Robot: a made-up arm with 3 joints. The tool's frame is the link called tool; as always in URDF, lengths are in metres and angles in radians. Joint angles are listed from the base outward. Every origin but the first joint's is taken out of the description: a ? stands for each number. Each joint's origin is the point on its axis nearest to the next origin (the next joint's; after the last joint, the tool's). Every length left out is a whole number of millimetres.
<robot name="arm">
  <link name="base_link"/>
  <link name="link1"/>
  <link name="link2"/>
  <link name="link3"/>
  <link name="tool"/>
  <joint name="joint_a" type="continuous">
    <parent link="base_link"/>
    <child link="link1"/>
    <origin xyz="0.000 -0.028 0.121" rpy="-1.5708 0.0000 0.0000"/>
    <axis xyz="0 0 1"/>
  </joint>
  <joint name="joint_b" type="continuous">
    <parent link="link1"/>
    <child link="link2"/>
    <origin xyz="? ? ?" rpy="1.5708 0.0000 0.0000"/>
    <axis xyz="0 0 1"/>
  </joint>
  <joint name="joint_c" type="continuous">
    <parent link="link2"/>
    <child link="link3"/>
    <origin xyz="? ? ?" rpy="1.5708 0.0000 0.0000"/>
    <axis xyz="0 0 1"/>
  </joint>
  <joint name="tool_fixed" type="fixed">
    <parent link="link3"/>
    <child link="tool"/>
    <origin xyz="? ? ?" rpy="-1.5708 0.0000 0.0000"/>
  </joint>
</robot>
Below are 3 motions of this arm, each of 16 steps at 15 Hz.
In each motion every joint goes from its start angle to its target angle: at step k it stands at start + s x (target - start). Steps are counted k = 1, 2, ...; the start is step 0. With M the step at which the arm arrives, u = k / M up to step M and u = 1 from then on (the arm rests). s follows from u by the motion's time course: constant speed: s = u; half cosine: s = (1 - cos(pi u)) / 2; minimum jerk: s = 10 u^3 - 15 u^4 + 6 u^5.
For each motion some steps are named. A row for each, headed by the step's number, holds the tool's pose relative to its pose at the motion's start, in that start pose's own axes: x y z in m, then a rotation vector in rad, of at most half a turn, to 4 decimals.
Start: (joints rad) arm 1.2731 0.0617 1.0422
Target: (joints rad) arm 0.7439 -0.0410 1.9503
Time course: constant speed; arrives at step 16
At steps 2, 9, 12, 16:
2: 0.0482 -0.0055 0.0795 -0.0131 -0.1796 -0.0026
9: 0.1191 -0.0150 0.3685 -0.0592 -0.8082 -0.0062
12: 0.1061 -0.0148 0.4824 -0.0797 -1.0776 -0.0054
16: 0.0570 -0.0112 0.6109 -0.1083 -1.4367 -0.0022

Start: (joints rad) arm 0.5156 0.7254 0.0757
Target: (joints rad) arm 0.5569 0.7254 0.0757
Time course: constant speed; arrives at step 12
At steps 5, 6, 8, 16:
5: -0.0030 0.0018 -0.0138 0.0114 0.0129 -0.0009
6: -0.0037 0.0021 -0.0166 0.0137 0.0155 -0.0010
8: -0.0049 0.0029 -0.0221 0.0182 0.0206 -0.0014
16: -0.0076 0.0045 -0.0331 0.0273 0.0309 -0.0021

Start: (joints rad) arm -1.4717 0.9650 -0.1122
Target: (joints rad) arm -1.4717 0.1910 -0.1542
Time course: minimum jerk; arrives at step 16
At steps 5, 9, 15, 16:
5: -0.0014 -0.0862 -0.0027 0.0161 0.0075 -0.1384
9: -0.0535 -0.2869 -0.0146 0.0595 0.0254 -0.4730
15: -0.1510 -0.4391 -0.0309 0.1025 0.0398 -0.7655
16: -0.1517 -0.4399 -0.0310 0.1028 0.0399 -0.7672

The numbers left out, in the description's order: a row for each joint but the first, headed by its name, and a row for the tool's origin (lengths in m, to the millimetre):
joint_b: 0.366 0.097 0.000
joint_c: 0.288 0.037 0.000
tool: 0.342 -0.076 0.000

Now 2 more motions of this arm.
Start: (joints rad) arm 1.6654 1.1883 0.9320
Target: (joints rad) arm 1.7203 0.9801 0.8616
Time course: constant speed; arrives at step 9
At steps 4, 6, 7, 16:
4: -0.0129 -0.0545 -0.0209 -0.0599 0.0414 -0.0739
6: -0.0214 -0.0820 -0.0304 -0.0892 0.0628 -0.1113
7: -0.0261 -0.0957 -0.0348 -0.1037 0.0737 -0.1301
16: -0.0366 -0.1231 -0.0431 -0.1323 0.0959 -0.1680

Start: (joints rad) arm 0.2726 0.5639 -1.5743
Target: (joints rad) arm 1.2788 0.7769 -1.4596
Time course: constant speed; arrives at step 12
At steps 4, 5, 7, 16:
4: 0.1512 0.1091 -0.1370 -0.0673 0.2389 0.1902
5: 0.1790 0.1404 -0.1776 -0.0824 0.2966 0.2411
7: 0.2209 0.2067 -0.2640 -0.1100 0.4098 0.3467
16: 0.2394 0.3821 -0.4948 -0.1596 0.6793 0.6313

